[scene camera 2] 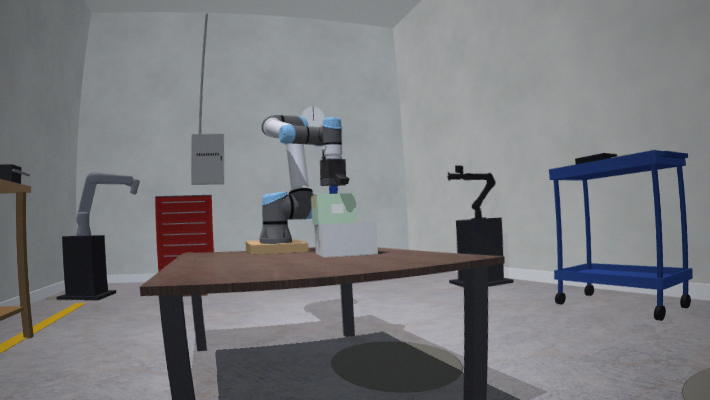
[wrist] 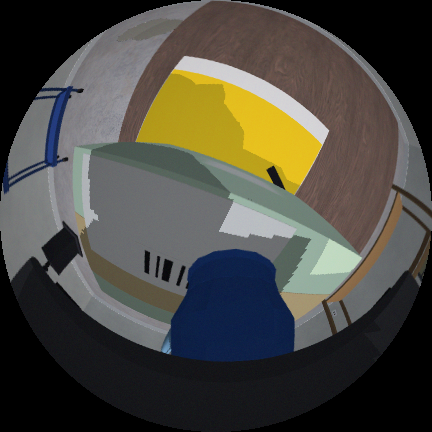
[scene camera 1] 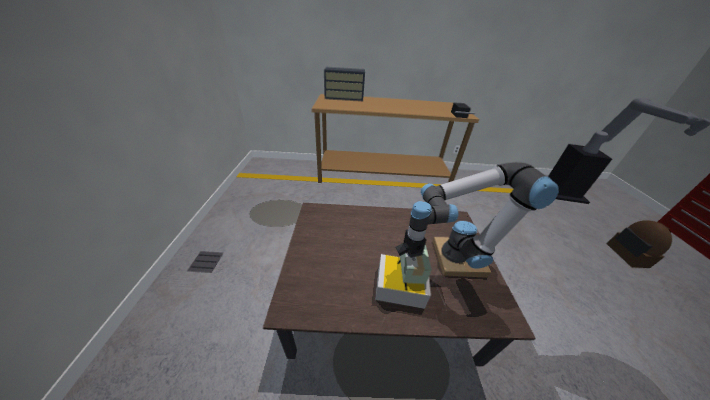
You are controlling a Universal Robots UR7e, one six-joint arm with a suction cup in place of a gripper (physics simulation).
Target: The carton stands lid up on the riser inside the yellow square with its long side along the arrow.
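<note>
My suction cup (scene camera 2: 333,190) (wrist: 234,300) is on the top face of the pale green carton (scene camera 1: 422,274) (scene camera 2: 325,215) (wrist: 150,210) and holds it. The carton hangs level, with a label and tan tape on its top face. It is over the robot-side part of the white riser (scene camera 1: 400,297) (scene camera 2: 347,240) (wrist: 250,82). In scene camera 2 its bottom edge meets the line of the riser's top; whether they touch I cannot tell. Part of the yellow square (scene camera 1: 392,280) (wrist: 200,115) shows beside the carton. One end of the black arrow (scene camera 1: 406,286) (wrist: 275,177) shows; the rest is hidden.
The riser stands on the dark wooden table (scene camera 1: 330,270) (scene camera 2: 250,270). The arm's base is on a light wooden board (scene camera 1: 467,274) (scene camera 2: 255,247) close to the riser. A wooden bench (scene camera 1: 395,108) stands behind the table, and a blue cart (scene camera 2: 617,167) stands at the right in scene camera 2.
</note>
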